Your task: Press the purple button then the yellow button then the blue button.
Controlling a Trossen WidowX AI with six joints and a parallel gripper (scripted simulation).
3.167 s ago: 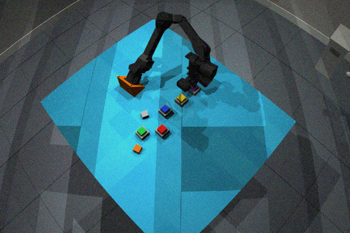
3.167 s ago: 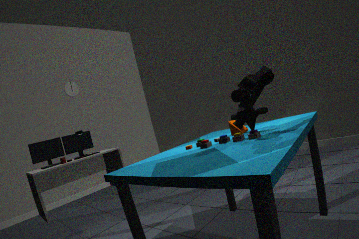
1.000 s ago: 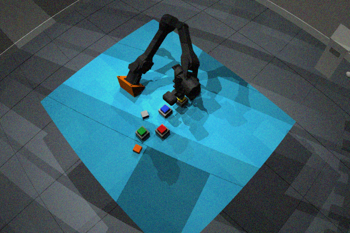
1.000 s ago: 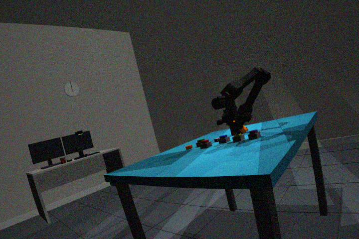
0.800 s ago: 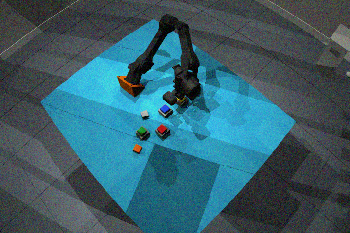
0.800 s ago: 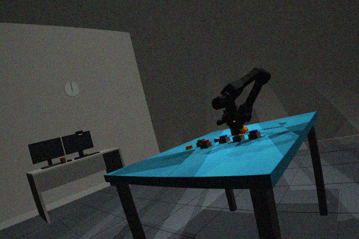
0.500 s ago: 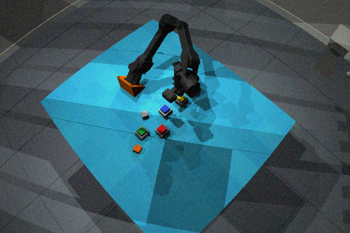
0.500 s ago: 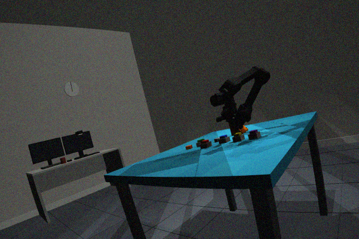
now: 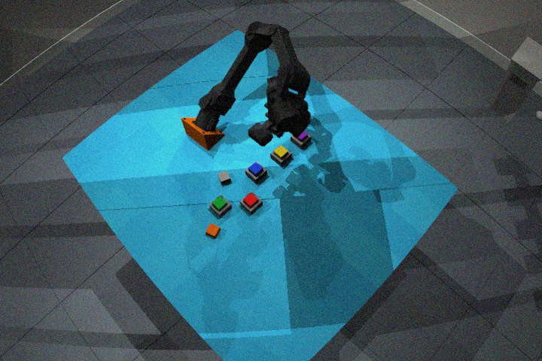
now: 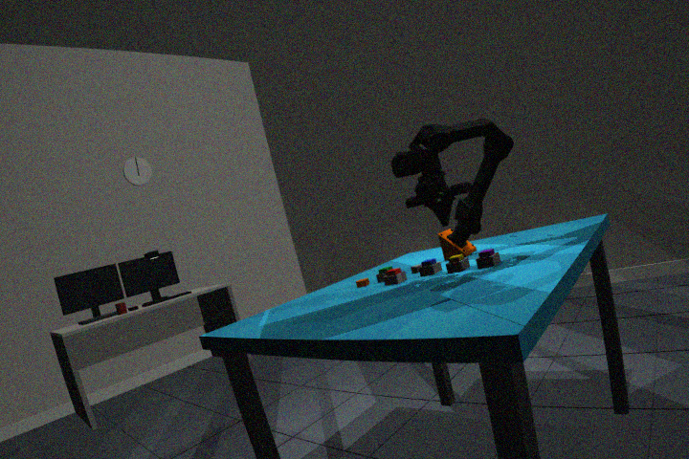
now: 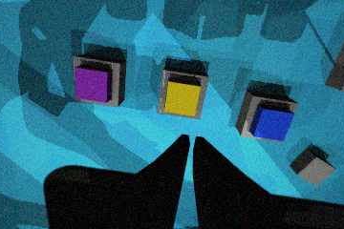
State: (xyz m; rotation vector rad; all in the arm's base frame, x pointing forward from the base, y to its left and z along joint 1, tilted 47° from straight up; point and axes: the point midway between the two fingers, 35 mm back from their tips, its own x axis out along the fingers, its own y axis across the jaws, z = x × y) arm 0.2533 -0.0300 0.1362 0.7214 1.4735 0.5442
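Right now my gripper tip is 90 mm to the left of the blue button, 90 mm above it and 20 mm past it. Round my gripper tip: yellow button 90 mm below, 10 mm to the left; purple button 100 mm to the left, 90 mm below, 10 mm ahead; red button 180 mm to the right, 90 mm below, 30 mm ahead.
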